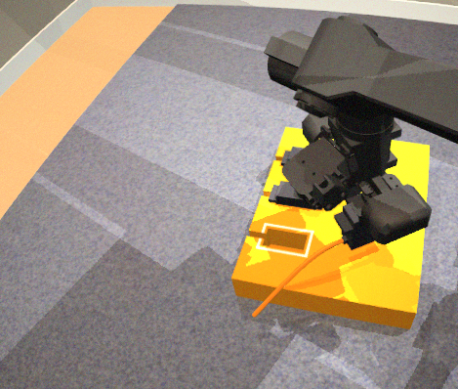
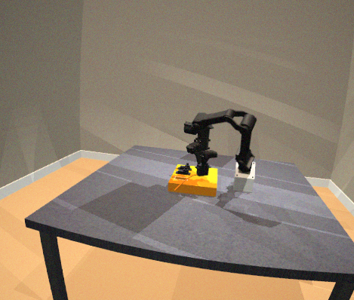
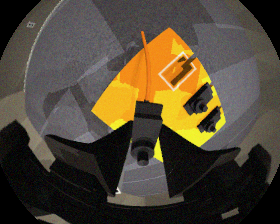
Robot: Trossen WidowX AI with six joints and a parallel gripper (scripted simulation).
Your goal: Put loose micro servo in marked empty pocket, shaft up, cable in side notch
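My gripper tip is now 10 cm above the deck, 7 cm to the left of it and 1 cm past it.
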